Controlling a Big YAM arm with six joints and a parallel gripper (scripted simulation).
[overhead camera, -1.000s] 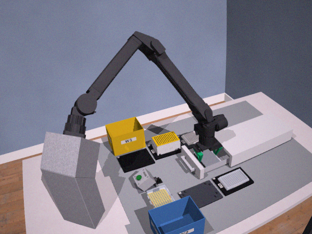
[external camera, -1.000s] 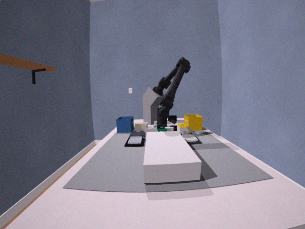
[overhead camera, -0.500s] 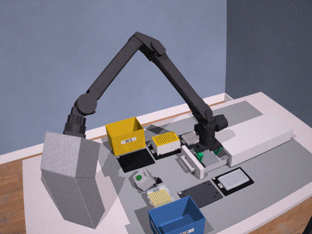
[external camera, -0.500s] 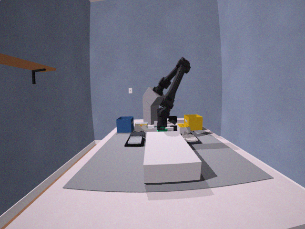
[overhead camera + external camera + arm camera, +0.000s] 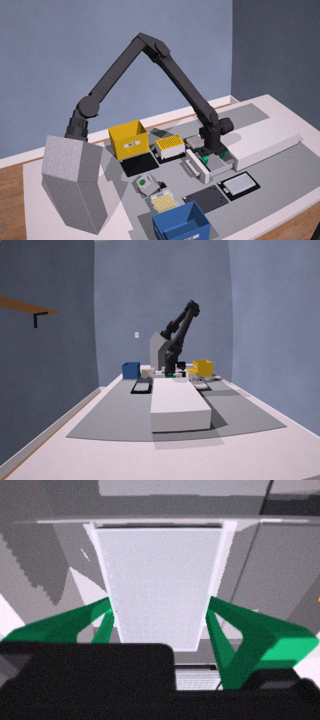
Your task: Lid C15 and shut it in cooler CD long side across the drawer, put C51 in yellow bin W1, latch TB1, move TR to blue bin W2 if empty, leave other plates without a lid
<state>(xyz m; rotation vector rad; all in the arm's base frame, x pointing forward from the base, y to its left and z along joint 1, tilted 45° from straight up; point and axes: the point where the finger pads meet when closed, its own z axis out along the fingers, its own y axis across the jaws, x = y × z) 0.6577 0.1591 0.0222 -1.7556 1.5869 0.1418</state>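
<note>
My hand is right at the clear plate lid. From my hand the other things lie so: black plate right at my hand; then white cooler CD 160 mm ahead, 40 mm to the left, 10 mm above; then cooler drawer 40 mm ahead, 10 mm to the left.
</note>
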